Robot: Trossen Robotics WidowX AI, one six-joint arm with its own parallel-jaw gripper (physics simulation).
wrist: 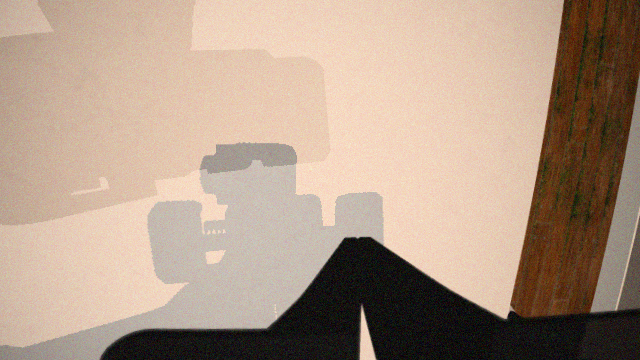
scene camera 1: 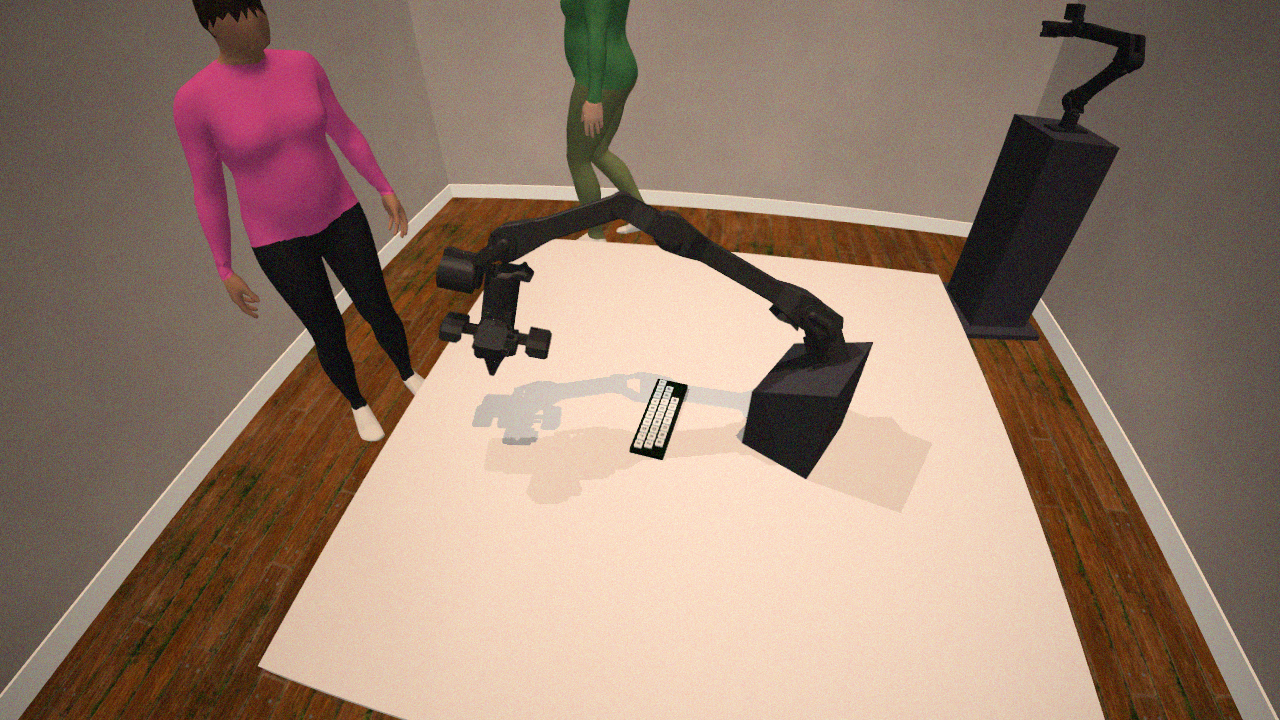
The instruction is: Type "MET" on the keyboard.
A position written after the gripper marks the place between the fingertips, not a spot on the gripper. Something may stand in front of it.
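Note:
Visible: the gripper [scene camera 1: 492, 374], [wrist: 356, 250].

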